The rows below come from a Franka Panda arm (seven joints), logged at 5 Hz.
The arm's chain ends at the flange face. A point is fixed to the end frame.
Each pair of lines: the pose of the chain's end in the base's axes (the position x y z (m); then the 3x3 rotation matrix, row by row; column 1 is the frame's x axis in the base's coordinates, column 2 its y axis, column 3 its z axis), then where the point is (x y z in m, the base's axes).
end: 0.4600 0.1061 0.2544; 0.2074 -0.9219 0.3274; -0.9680 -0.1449 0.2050; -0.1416 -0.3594 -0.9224
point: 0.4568 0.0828 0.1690
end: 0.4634 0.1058 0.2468; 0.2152 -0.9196 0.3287; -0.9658 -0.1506 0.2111; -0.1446 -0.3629 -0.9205
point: 0.4607 0.0828 0.1613
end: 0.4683 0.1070 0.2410; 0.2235 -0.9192 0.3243; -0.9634 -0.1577 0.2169; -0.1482 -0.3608 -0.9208
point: 0.4656 0.0842 0.1554
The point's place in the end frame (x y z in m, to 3 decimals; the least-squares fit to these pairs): 0.034 0.037 0.073
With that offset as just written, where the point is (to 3 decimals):
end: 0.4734 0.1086 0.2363; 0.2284 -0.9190 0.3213; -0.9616 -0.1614 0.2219; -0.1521 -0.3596 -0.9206
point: 0.471 0.086 0.151
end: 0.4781 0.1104 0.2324; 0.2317 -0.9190 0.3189; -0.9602 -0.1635 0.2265; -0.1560 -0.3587 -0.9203
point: 0.475 0.088 0.147
